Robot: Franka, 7 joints.
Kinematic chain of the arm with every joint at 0, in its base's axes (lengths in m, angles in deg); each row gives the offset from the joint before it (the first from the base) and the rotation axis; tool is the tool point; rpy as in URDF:
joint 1: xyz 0 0 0.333 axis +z
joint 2: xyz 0 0 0 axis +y
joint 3: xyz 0 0 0.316 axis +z
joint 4: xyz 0.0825 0 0 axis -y
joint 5: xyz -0.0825 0 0.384 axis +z
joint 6: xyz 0 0 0 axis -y
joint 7: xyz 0.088 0 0 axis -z
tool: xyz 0 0 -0.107 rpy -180 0 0
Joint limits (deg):
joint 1: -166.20..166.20
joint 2: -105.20..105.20
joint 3: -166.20..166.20
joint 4: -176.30..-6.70
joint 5: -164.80..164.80
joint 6: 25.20..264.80
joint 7: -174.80..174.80
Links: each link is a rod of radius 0.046 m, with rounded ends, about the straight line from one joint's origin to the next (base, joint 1, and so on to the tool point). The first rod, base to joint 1, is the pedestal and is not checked.
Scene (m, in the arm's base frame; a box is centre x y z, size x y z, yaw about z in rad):
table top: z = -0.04
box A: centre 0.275 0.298 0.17 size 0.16 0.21 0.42 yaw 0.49
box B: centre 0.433 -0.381 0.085 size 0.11 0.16 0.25 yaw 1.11
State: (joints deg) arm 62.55 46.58 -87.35 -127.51 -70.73 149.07 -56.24
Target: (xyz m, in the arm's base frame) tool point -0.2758 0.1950 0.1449
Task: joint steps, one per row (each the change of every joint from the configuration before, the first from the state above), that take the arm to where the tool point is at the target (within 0.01 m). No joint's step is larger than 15 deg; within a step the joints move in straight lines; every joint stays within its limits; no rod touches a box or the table.
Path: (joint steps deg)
1: 14.58 -7.16 1.38 7.71 7.30 3.50 11.21
2: 14.57 -7.17 1.37 7.71 7.29 3.51 11.21
3: 14.58 -7.16 1.38 7.71 7.30 3.50 11.21
4: 14.57 -7.17 1.37 7.71 7.30 3.50 11.21
5: 14.58 -7.16 1.38 7.71 7.29 3.50 11.20
6: 14.58 -7.17 1.37 7.71 7.30 3.51 11.21
7: -2.52 1.97 12.30 -12.56 -9.13 2.05 -11.21
8: -2.51 1.96 12.31 -12.56 -9.12 2.05 -11.20
9: -2.51 1.96 12.30 -12.56 -9.13 2.05 -11.21
10: -2.51 1.97 12.30 -12.56 -9.13 2.05 -11.21
11: -2.52 1.96 12.30 -12.55 -9.13 2.06 -11.21
12: -2.51 1.97 12.31 -12.56 -9.12 2.05 -11.21

